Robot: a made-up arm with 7 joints. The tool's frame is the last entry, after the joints.
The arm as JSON. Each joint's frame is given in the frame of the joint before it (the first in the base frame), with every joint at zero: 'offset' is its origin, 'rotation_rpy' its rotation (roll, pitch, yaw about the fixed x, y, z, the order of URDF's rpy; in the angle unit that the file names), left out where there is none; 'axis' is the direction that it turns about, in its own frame. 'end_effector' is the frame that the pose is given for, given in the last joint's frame.
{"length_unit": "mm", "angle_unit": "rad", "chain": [
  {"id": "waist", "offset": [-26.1, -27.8, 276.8], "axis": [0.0, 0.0, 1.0]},
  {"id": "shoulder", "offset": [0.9, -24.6, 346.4], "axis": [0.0, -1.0, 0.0]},
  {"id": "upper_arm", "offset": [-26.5, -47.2, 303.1], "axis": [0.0, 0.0, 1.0]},
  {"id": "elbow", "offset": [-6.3, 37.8, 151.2], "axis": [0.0, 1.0, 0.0]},
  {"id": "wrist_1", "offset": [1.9, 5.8, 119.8], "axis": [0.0, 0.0, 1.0]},
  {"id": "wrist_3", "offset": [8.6, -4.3, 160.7], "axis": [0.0, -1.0, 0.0]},
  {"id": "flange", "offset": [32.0, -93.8, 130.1], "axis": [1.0, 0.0, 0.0]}
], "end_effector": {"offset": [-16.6, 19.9, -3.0], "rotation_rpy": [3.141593, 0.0, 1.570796]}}
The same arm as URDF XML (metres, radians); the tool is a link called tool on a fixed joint. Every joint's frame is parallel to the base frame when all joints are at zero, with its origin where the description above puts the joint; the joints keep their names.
<robot name="arm">
  <joint name="waist" type="continuous">
    <parent link="base_link"/>
    <child link="link1"/>
    <origin xyz="-0.0261 -0.0278 0.2768"/>
    <axis xyz="0 0 1"/>
  </joint>
  <joint name="shoulder" type="continuous">
    <parent link="link1"/>
    <child link="link2"/>
    <origin xyz="0.0009 -0.0246 0.3464"/>
    <axis xyz="0 -1 0"/>
  </joint>
  <joint name="upper_arm" type="continuous">
    <parent link="link2"/>
    <child link="link3"/>
    <origin xyz="-0.0265 -0.0472 0.3031"/>
    <axis xyz="0 0 1"/>
  </joint>
  <joint name="elbow" type="continuous">
    <parent link="link3"/>
    <child link="link4"/>
    <origin xyz="-0.0063 0.0378 0.1512"/>
    <axis xyz="0 1 0"/>
  </joint>
  <joint name="wrist_1" type="continuous">
    <parent link="link4"/>
    <child link="link5"/>
    <origin xyz="0.0019 0.0058 0.1198"/>
    <axis xyz="0 0 1"/>
  </joint>
  <joint name="wrist_3" type="continuous">
    <parent link="link5"/>
    <child link="link6"/>
    <origin xyz="0.0086 -0.0043 0.1607"/>
    <axis xyz="0 -1 0"/>
  </joint>
  <joint name="flange" type="continuous">
    <parent link="link6"/>
    <child link="link7"/>
    <origin xyz="0.032 -0.0938 0.1301"/>
    <axis xyz="1 0 0"/>
  </joint>
  <joint name="tool_joint" type="fixed">
    <parent link="link7"/>
    <child link="tool"/>
    <origin xyz="-0.0166 0.0199 -0.003" rpy="-3.1416 0 1.5708"/>
  </joint>
  <link name="base_link"/>
  <link name="link1"/>
  <link name="link2"/>
  <link name="link3"/>
  <link name="link4"/>
  <link name="link5"/>
  <link name="link6"/>
  <link name="link7"/>
  <link name="tool"/>
</robot>

